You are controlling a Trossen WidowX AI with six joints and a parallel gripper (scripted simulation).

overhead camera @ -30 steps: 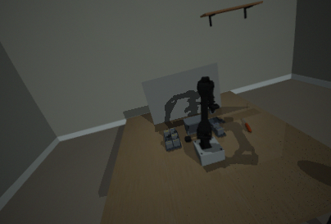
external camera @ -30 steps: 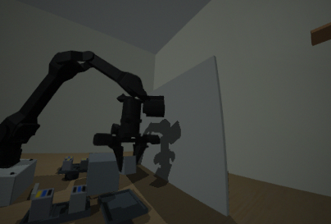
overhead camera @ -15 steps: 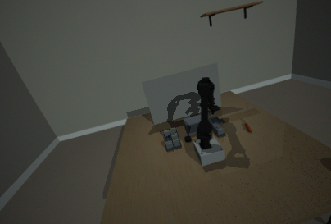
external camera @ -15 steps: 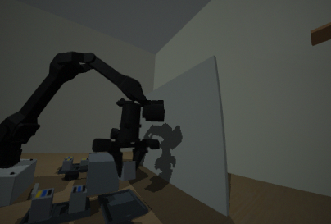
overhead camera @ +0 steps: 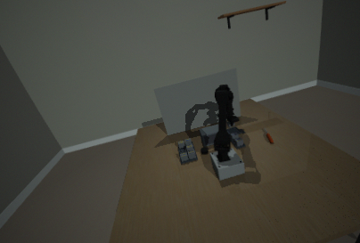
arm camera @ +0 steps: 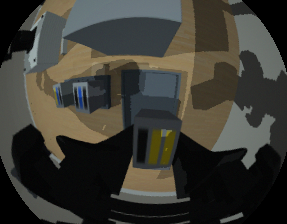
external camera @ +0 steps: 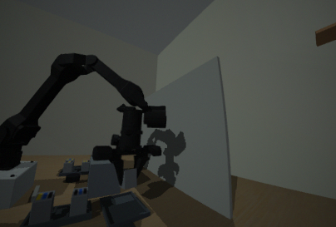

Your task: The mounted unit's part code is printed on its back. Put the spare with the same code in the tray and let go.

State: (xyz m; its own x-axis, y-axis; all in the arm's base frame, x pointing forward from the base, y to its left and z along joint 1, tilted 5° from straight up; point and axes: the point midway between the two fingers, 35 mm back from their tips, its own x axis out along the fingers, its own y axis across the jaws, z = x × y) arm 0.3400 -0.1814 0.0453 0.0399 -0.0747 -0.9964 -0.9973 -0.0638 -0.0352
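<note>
Now: the dark tray 1 cm behind my gripper tip and 6 cm below it. Also, from my gripper tip: grey spare: 3 cm above; grey mounted unit: 5 cm behind, 18 cm to the left, 1 cm below; rack: 15 cm behind, 2 cm to the left, 6 cm below.
</note>
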